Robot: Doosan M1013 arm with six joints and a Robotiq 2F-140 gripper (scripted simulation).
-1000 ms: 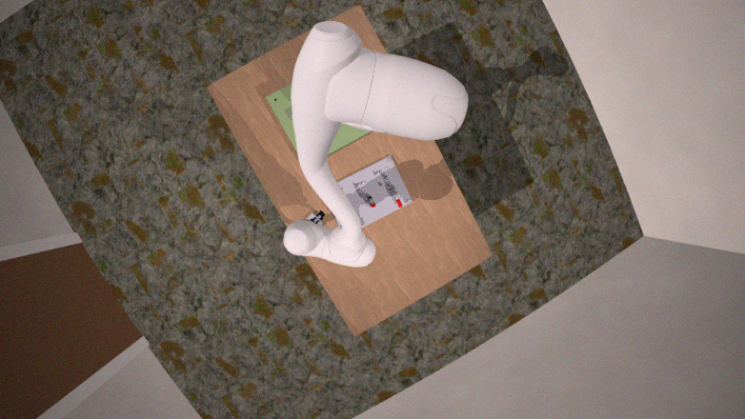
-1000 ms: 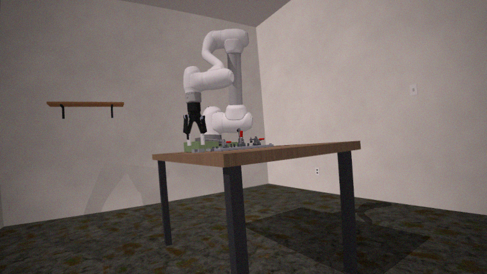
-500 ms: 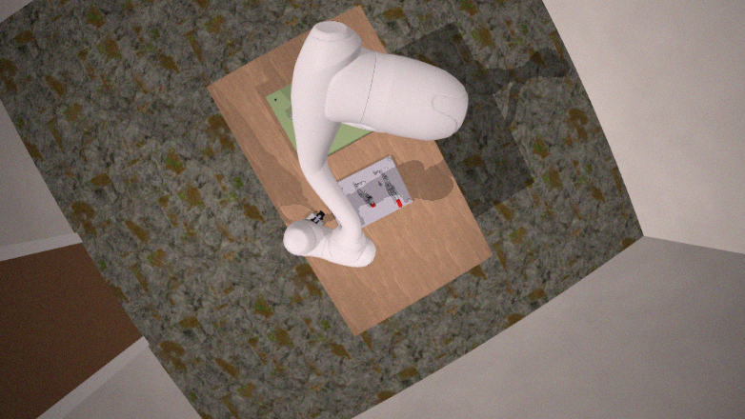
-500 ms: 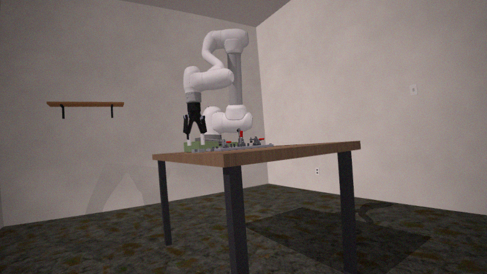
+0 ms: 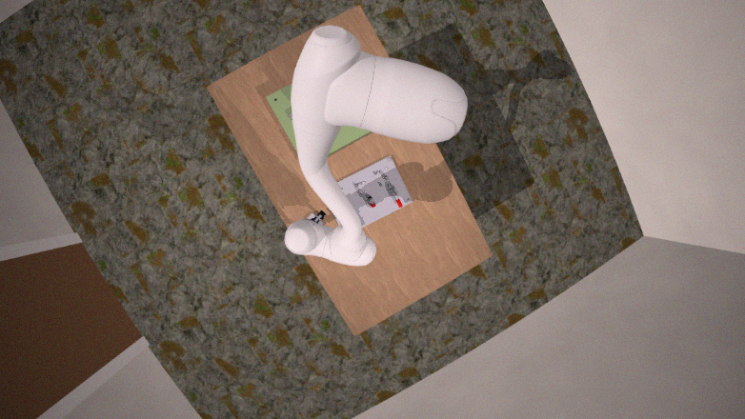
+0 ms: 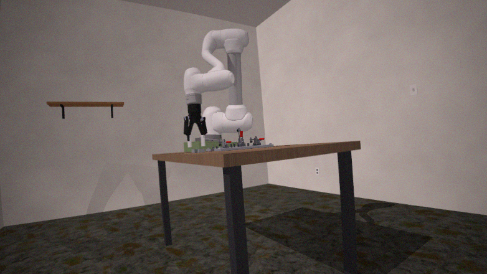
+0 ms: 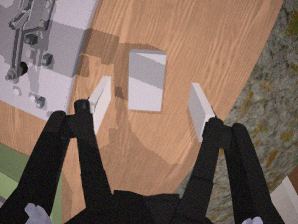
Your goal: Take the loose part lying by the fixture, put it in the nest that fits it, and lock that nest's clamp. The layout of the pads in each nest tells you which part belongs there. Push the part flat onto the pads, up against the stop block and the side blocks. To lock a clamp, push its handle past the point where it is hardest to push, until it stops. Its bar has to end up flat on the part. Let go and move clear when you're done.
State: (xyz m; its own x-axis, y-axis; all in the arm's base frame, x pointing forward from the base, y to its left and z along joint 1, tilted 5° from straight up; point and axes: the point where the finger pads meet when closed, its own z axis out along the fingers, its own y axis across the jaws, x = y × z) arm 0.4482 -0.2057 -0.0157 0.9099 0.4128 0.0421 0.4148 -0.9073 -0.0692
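My hand is 5 cm above the loose part and 1 cm to the right of it. The rest, counted from my hand: grey fixture plate (27 cm to the left, 5 cm below, 2 cm behind).
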